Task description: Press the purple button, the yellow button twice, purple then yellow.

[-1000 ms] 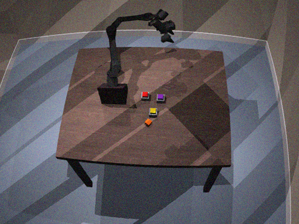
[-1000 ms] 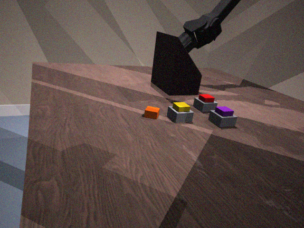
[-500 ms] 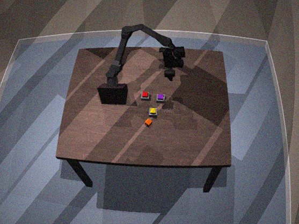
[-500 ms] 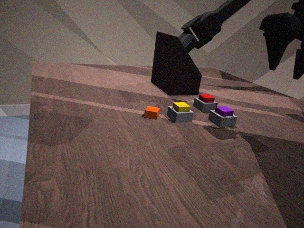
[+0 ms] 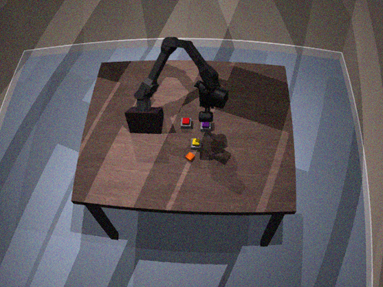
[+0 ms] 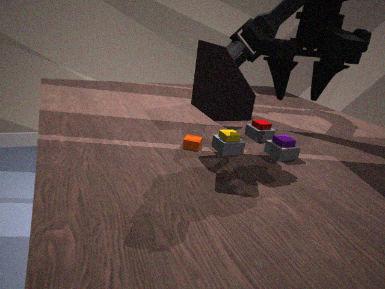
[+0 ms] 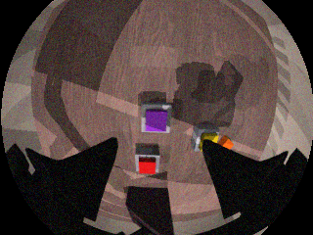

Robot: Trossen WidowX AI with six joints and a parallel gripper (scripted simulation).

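My gripper tip is now 10 mm past the purple button and 90 mm above it. The rest, counted from my gripper tip: red button (100 mm behind, 30 mm to the left, 90 mm below); then orange block (90 mm behind, 160 mm to the right, 110 mm below); then yellow button (60 mm behind, 100 mm to the right, 90 mm below).
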